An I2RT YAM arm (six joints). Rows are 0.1 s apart.
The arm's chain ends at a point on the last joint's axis. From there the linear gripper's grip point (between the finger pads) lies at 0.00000 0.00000 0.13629 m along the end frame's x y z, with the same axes.
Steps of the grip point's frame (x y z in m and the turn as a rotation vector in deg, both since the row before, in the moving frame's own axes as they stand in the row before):
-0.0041, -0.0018, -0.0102, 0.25, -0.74, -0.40
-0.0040, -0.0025, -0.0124, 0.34, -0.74, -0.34
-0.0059, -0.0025, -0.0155, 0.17, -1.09, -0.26
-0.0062, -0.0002, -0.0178, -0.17, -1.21, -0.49
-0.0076, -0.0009, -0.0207, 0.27, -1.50, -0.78
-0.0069, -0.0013, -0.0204, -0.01, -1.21, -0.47
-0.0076, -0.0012, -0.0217, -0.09, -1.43, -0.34
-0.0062, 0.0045, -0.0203, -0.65, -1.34, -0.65
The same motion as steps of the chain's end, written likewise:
-0.0023, -0.0012, -0.0102, 0.25, -0.74, -0.40
-0.0022, -0.0017, -0.0124, 0.34, -0.74, -0.34
-0.0033, -0.0021, -0.0155, 0.17, -1.09, -0.26
-0.0033, -0.0006, -0.0178, -0.17, -1.21, -0.49
-0.0040, -0.0003, -0.0207, 0.27, -1.50, -0.78
-0.0040, -0.0013, -0.0204, -0.01, -1.21, -0.47
-0.0042, -0.0014, -0.0217, -0.09, -1.43, -0.34
-0.0030, 0.0029, -0.0203, -0.65, -1.34, -0.65

